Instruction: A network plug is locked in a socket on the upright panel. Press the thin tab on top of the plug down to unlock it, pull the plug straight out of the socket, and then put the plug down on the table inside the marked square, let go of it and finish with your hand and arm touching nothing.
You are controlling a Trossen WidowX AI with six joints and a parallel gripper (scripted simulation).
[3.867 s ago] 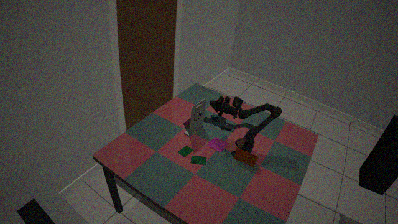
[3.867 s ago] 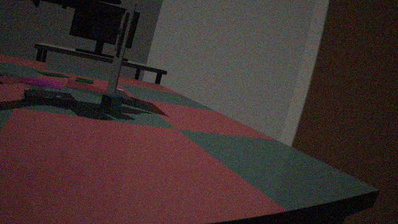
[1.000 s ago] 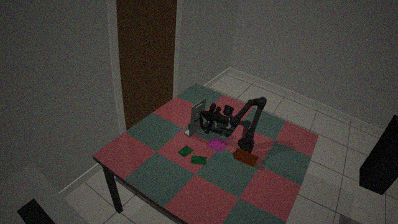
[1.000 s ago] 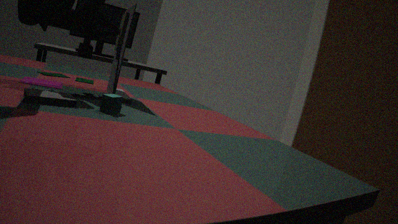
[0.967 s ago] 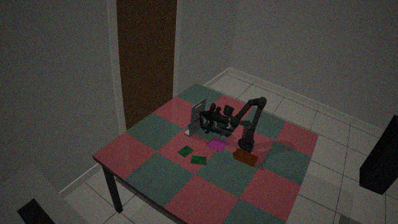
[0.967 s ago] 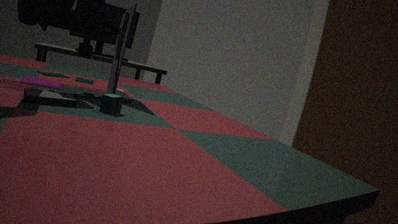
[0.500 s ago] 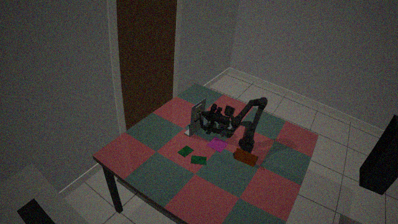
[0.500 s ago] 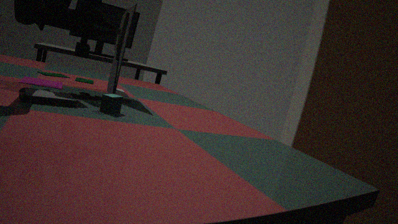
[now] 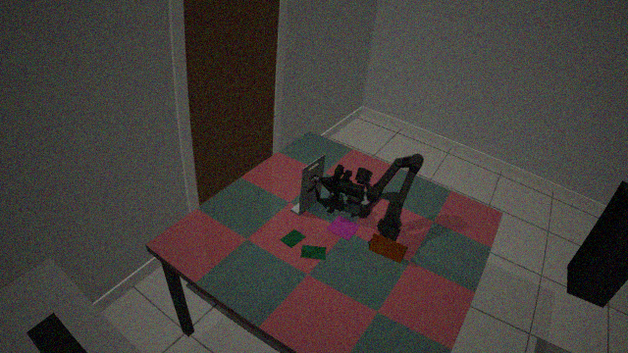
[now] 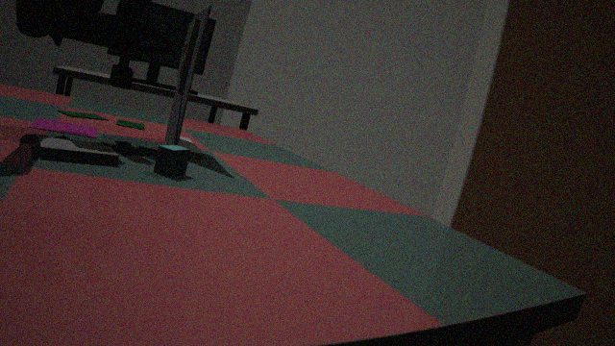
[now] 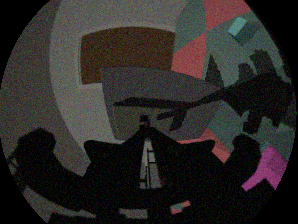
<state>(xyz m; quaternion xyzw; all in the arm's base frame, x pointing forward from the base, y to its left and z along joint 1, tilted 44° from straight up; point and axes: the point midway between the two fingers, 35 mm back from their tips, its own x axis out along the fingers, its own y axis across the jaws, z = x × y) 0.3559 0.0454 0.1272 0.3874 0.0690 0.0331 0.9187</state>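
The panel is 40 mm ahead of my gripper tip and 70 mm below it. Round my gripper tip: teal cube (20 mm behind, 230 mm to the right, 170 mm below); flat grey block (150 mm behind, 200 mm to the right, 180 mm below).
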